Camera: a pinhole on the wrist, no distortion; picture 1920 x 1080 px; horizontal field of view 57.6 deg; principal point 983.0 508.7 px. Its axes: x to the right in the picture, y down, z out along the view. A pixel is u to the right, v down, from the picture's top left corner.
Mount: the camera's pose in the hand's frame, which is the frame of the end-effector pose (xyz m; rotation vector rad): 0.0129 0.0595 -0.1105 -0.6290 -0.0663 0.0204
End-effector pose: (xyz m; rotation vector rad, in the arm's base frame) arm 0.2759 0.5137 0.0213 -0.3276 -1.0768 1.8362
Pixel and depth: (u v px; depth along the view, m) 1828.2 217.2 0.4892
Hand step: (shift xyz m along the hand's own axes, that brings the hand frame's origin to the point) 0.2157 0.2900 0.3453
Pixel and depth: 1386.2 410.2 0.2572
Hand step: 0.0546 0.2011 0.1088
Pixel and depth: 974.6 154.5 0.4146
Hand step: -0.0174 0.2349 0.2733
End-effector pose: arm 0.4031 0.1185 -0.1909 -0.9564 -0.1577 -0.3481
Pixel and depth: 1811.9 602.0 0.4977
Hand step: 0.2147 0.3825 0.2885
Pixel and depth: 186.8 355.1 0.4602
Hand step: -0.2279 0.2888 0.2728
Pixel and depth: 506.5 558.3 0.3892
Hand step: -0.1196 0.2928 0.1910
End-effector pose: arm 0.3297 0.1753 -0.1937 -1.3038 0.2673 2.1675
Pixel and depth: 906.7 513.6 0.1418
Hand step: -0.0029 0.1428 0.0033
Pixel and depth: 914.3 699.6 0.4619
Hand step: -0.0367 0.3708 0.2313
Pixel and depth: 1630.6 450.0 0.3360
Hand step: 0.1143 0.2526 0.1741
